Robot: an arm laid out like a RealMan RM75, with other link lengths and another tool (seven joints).
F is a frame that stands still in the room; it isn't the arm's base.
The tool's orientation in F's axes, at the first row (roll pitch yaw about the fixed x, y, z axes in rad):
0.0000 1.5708 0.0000
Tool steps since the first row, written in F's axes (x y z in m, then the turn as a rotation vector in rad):
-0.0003 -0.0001 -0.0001 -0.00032 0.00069 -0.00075
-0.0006 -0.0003 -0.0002 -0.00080 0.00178 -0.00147
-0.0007 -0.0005 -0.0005 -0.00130 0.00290 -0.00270
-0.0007 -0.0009 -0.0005 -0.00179 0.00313 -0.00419
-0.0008 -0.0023 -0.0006 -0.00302 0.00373 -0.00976
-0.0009 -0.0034 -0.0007 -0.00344 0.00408 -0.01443
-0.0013 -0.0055 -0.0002 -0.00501 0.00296 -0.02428
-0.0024 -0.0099 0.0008 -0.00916 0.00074 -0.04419
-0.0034 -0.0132 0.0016 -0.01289 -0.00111 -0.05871
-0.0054 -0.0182 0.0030 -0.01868 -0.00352 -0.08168
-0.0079 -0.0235 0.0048 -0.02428 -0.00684 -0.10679
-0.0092 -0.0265 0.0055 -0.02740 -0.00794 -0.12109
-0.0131 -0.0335 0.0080 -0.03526 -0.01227 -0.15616
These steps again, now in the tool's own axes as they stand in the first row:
0.0001 -0.0001 -0.0003 0.00075 0.00069 -0.00032
0.0002 -0.0003 -0.0006 0.00147 0.00178 -0.00080
0.0005 -0.0005 -0.0007 0.00270 0.00290 -0.00130
0.0005 -0.0009 -0.0007 0.00419 0.00313 -0.00179
0.0006 -0.0023 -0.0008 0.00976 0.00373 -0.00302
0.0007 -0.0034 -0.0009 0.01443 0.00408 -0.00344
0.0002 -0.0055 -0.0013 0.02428 0.00296 -0.00501
-0.0008 -0.0099 -0.0024 0.04419 0.00074 -0.00916
-0.0016 -0.0132 -0.0034 0.05871 -0.00111 -0.01289
-0.0030 -0.0182 -0.0054 0.08168 -0.00352 -0.01868
-0.0048 -0.0235 -0.0079 0.10679 -0.00684 -0.02428
-0.0055 -0.0265 -0.0092 0.12109 -0.00794 -0.02740
-0.0080 -0.0335 -0.0131 0.15616 -0.01227 -0.03526

